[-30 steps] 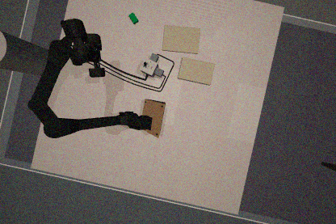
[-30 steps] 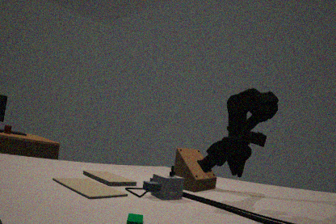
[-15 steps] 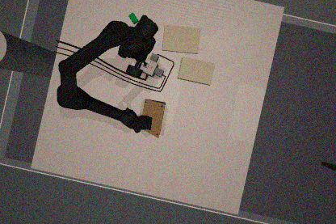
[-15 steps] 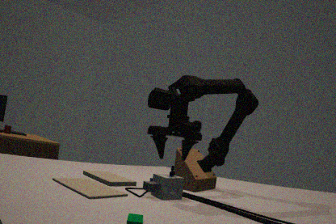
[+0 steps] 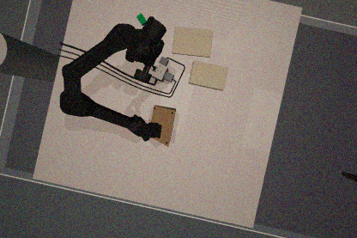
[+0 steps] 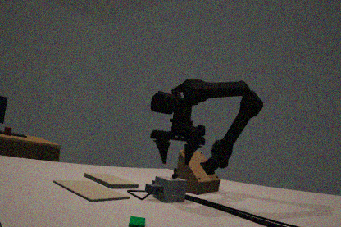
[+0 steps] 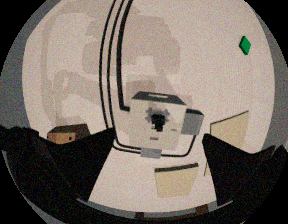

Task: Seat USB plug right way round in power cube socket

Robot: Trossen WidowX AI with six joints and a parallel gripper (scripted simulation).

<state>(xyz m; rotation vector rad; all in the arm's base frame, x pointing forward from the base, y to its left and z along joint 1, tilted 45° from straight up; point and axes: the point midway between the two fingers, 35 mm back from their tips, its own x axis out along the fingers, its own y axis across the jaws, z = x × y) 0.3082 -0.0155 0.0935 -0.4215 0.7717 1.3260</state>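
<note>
The dark USB plug is 3 cm below my gripper tip. The rest, counted from my gripper tip: green block 28 cm ahead, 12 cm to the left, 12 cm below.
</note>
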